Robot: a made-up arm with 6 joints. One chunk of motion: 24 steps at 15 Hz.
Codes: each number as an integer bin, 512 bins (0 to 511) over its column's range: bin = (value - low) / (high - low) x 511, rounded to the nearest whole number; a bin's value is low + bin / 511 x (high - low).
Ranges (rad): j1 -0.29..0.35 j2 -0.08..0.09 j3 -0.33..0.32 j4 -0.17..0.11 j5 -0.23..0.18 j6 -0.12..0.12
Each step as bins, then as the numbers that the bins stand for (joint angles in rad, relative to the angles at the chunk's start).
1 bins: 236 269 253 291 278 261
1 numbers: 0.0056 0.0095 -0.0082 -0.0105 -0.0069 0.0026
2 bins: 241 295 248 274 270 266
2 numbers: 0.0118 0.0181 -0.0145 -0.0199 -0.0134 0.0049
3 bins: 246 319 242 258 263 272
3 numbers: 0.0181 0.0261 -0.0222 -0.0286 -0.0190 0.0077
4 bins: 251 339 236 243 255 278
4 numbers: 0.0244 0.0328 -0.0298 -0.0368 -0.0254 0.0106
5 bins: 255 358 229 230 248 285
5 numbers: 0.0294 0.0391 -0.0387 -0.0440 -0.0310 0.0139
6 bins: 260 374 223 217 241 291
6 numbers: 0.0356 0.0444 -0.0463 -0.0511 -0.0366 0.0167
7 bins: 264 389 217 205 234 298
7 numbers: 0.0406 0.0494 -0.0540 -0.0577 -0.0423 0.0200
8 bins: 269 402 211 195 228 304
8 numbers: 0.0469 0.0537 -0.0616 -0.0632 -0.0471 0.0228
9 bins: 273 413 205 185 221 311
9 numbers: 0.0519 0.0574 -0.0692 -0.0686 -0.0527 0.0261
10 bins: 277 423 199 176 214 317
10 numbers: 0.0569 0.0607 -0.0769 -0.0736 -0.0583 0.0289
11 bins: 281 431 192 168 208 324
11 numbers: 0.0619 0.0634 -0.0858 -0.0779 -0.0631 0.0322
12 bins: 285 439 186 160 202 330
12 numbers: 0.0669 0.0660 -0.0934 -0.0823 -0.0679 0.0350
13 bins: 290 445 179 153 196 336
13 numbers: 0.0732 0.0680 -0.1023 -0.0862 -0.0727 0.0378
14 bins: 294 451 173 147 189 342
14 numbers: 0.0782 0.0700 -0.1099 -0.0895 -0.0784 0.0406
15 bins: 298 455 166 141 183 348
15 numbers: 0.0832 0.0714 -0.1188 -0.0927 -0.0832 0.0434
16 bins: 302 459 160 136 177 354
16 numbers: 0.0882 0.0727 -0.1265 -0.0955 -0.0880 0.0463
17 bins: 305 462 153 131 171 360
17 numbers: 0.0920 0.0737 -0.1354 -0.0982 -0.0928 0.0491
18 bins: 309 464 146 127 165 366
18 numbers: 0.0970 0.0744 -0.1443 -0.1004 -0.0976 0.0519
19 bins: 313 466 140 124 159 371
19 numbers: 0.1020 0.0750 -0.1519 -0.1021 -0.1024 0.0542
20 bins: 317 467 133 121 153 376
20 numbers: 0.1070 0.0754 -0.1608 -0.1037 -0.1072 0.0566
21 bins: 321 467 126 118 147 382
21 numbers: 0.1120 0.0754 -0.1697 -0.1053 -0.1121 0.0594
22 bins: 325 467 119 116 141 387
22 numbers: 0.1170 0.0754 -0.1786 -0.1064 -0.1169 0.0618
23 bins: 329 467 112 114 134 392
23 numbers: 0.1221 0.0754 -0.1875 -0.1075 -0.1225 0.0641
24 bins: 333 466 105 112 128 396
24 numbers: 0.1271 0.0750 -0.1964 -0.1086 -0.1273 0.0660
